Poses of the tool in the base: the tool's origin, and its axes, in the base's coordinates. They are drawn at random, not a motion.
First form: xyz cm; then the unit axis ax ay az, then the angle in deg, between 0 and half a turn.
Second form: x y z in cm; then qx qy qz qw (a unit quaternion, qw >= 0). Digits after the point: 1 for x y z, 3 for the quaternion.
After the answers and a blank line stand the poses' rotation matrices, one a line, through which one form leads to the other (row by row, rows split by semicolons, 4 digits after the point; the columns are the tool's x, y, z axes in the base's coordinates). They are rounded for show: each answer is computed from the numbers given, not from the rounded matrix.
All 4 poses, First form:
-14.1, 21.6, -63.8, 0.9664, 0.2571, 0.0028, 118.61
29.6, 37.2, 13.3, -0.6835, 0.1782, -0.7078, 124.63
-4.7, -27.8, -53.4, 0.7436, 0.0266, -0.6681, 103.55
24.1, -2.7, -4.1, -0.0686, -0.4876, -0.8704, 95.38
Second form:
-14.1, 21.6, -63.8, 0.831, 0.221, 0.002, 0.510
29.6, 37.2, 13.3, -0.605, 0.158, -0.627, 0.465
-4.7, -27.8, -53.4, 0.584, 0.021, -0.525, 0.619
24.1, -2.7, -4.1, -0.051, -0.361, -0.644, 0.673

0.9022 0.3650 0.2297; 0.3699 -0.3811 -0.8473; -0.2217 0.8495 -0.4788
0.1644 0.3914 0.9054; -0.7735 -0.5185 0.3646; 0.6121 -0.7603 0.2175
0.4482 0.6739 -0.5873; -0.6251 -0.2334 -0.7448; -0.6391 0.7010 0.3166
-0.0886 0.9031 -0.4201; -0.8300 0.1663 0.5325; 0.5507 0.3959 0.7348

